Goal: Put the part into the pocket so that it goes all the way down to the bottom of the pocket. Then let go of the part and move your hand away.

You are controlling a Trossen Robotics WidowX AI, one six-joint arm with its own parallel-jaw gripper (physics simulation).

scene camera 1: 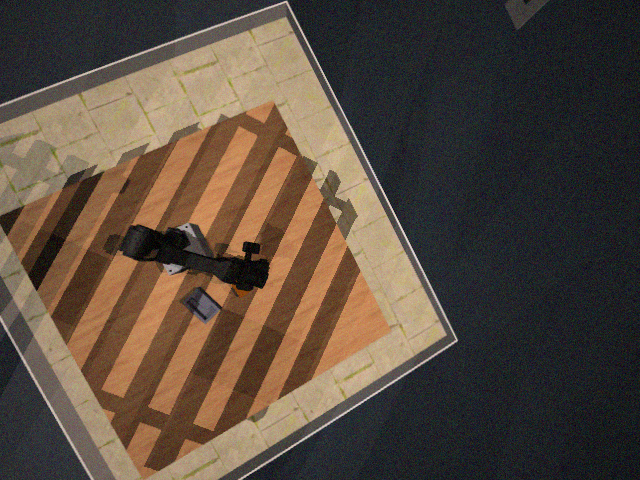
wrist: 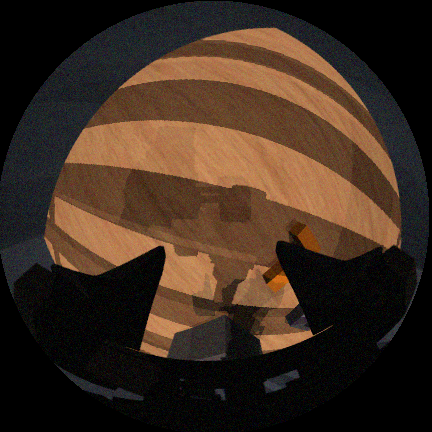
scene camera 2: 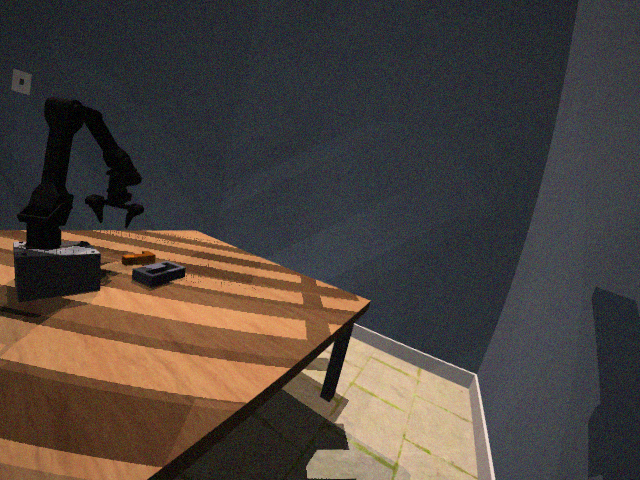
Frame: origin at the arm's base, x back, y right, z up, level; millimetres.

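Seen in the pictures: gripper, fingertip midpoint: [wrist: 221,249] [scene camera 2: 113,225]; arm's base at its link origin: [scene camera 1: 179,240] [scene camera 2: 42,246].
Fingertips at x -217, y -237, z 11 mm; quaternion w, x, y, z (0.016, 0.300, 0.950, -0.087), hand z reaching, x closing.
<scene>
Pixels of each thing's top centre, then the offset from my fingertips to it. Level surfaces: height alone.
- orange angular part at its top centre: [wrist: 291,261] [scene camera 2: 137,254] [scene camera 1: 239,284] dx -57, dy +115, dz -86 mm
- grey block with the pocket, top centre: [scene camera 2: 160,267] [scene camera 1: 201,306] dx -72, dy +301, dz -80 mm
- wooden table at its surface level: dz -116 mm
The orange angular part [scene camera 1: 240,291] [scene camera 2: 138,258] [wrist: 276,284] lies on the table. The arm covers most of it in scene camera 1, and the right finger hides its middle in the wrist view. The grey block with the pocket [scene camera 1: 207,319] [scene camera 2: 165,277] stands beside it, apart from it; the pocket faces up and no part shows in it. A bit of the block [wrist: 297,318] shows behind the right finger in the wrist view. My gripper [scene camera 2: 113,224] [wrist: 221,249] is open and empty, points down and hangs well above the table, with the part low and towards the right finger.
The arm's grey base [scene camera 1: 199,241] [scene camera 2: 57,274] [wrist: 200,341] stands near the block and part. The wooden table [scene camera 1: 356,310] [scene camera 2: 248,356] [wrist: 225,145] carries striped shadows, and its corner and a leg [scene camera 2: 337,361] show in scene camera 2.
</scene>
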